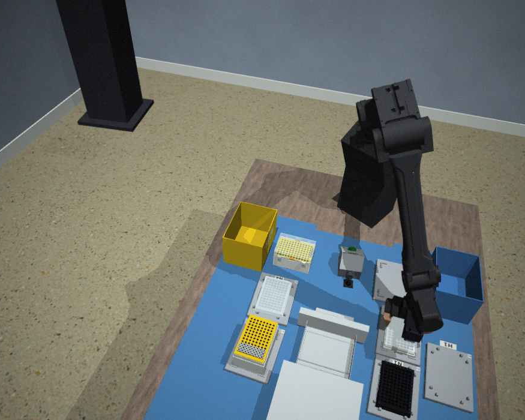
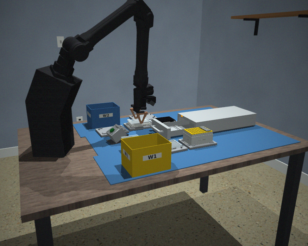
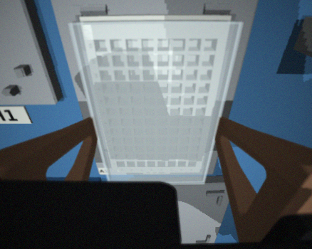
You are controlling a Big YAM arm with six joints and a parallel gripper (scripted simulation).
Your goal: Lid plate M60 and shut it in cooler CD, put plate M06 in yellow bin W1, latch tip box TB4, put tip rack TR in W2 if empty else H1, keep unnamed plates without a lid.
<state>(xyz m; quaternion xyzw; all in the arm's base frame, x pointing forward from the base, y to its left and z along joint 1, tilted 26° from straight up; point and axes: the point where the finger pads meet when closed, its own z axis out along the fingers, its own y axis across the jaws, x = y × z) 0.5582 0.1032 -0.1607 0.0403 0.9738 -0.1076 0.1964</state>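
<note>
Right now my hand is right at the clear plate lid. The rest, counted from my hand: white assay plate: 20 mm below; then nest N3: 30 mm below; then home nest H1: 130 mm to the left, 100 mm ahead, 30 mm below.
</note>
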